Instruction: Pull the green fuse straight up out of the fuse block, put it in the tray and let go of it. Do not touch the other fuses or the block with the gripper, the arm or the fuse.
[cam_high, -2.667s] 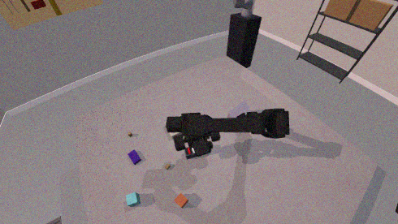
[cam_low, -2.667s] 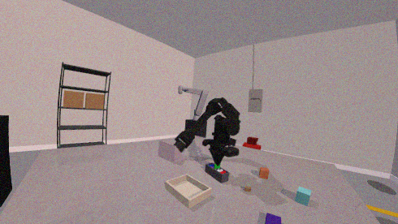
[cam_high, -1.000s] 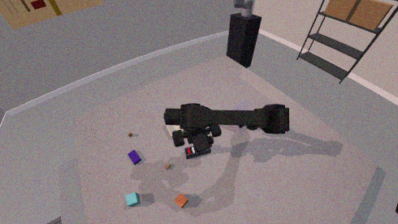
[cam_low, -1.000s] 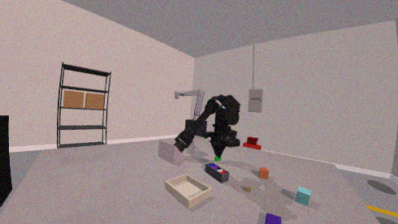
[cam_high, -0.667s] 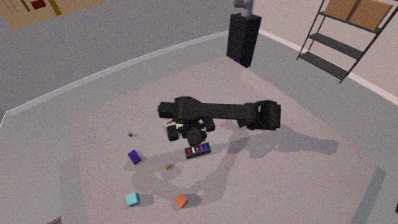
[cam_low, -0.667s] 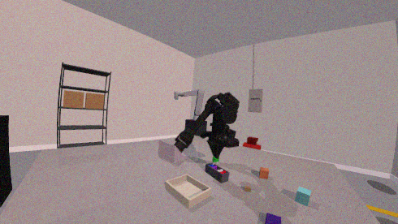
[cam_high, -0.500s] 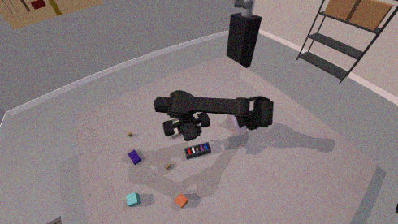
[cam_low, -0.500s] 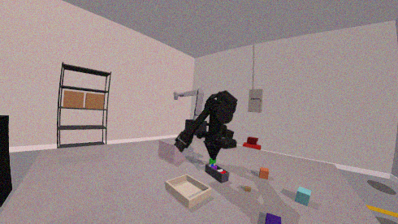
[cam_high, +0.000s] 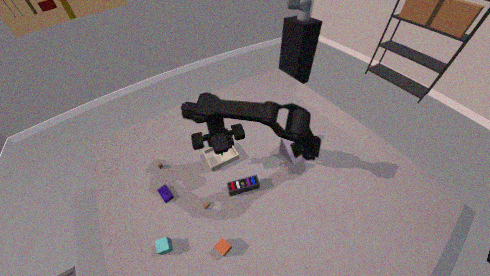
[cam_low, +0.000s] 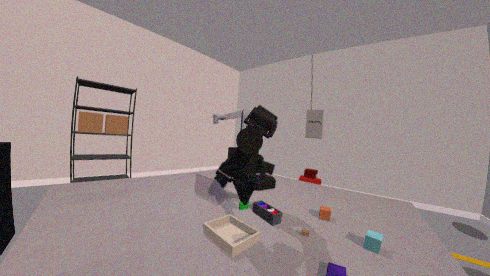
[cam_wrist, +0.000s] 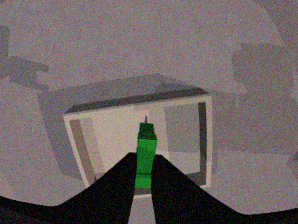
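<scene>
Right now my gripper tip is 1 cm past the beige tray, 4 cm to the left of it and 10 cm above it. Also, from my gripper tip: red fuse (3 cm ahead, 13 cm to the left, 7 cm below); then green fuse (1 cm below); then white fuse (1 cm ahead, 14 cm to the left, 7 cm below).
</scene>
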